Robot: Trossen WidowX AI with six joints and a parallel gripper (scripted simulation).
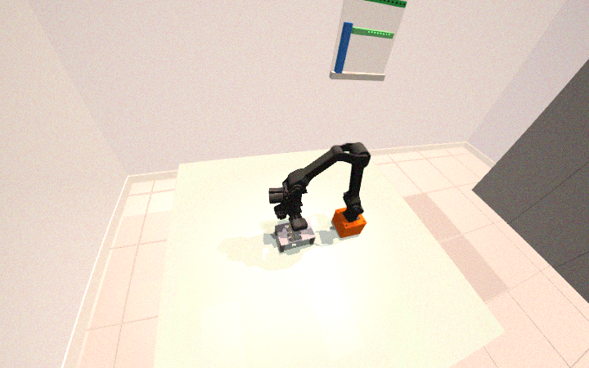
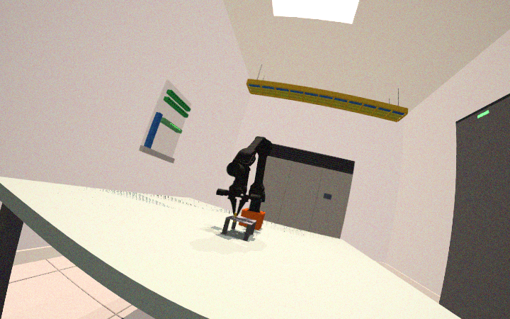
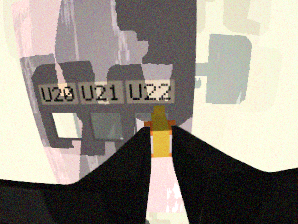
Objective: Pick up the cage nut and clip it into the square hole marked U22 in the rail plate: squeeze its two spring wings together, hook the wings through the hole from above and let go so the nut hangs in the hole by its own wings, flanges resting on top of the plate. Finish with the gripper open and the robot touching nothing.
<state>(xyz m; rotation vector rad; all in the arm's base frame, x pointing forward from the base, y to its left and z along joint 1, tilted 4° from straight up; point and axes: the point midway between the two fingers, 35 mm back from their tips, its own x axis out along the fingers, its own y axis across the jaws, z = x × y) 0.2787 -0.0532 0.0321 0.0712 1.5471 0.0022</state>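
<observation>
Now: gripper tip 10 mm above the cage nut.
</observation>
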